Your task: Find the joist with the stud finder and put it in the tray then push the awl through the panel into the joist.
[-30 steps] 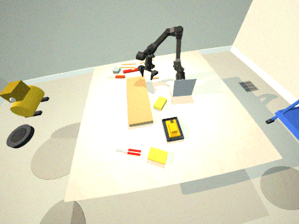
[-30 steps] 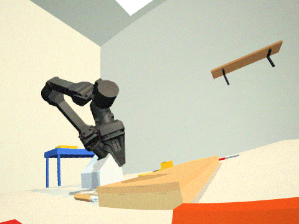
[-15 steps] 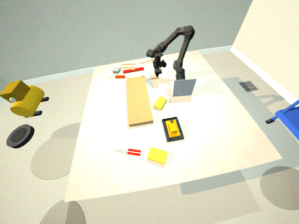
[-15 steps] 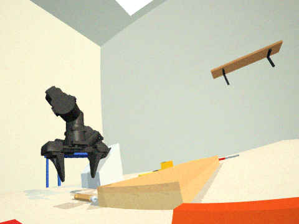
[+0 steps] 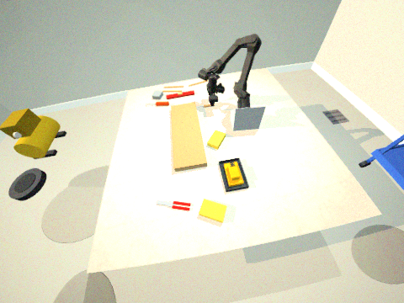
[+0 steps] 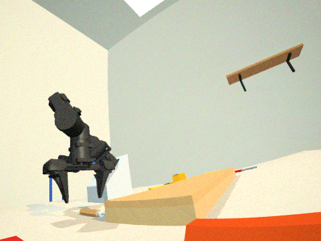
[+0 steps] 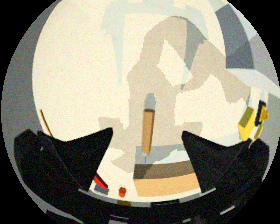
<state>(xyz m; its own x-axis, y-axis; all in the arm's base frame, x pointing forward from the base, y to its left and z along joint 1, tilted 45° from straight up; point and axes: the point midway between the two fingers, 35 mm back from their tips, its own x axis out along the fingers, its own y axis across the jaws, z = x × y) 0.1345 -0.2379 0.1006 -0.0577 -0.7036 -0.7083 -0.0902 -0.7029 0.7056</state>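
Now: gripper tip 5 cm short of the awl and 3 cm above it. From my gripper tip the other things lie so: yellow stud finder: 1 cm ahead, 55 cm to the left, 1 cm above; then red level: 22 cm ahead, 19 cm to the right, 2 cm below; then grey block: 41 cm ahead, 24 cm to the right, 2 cm below.
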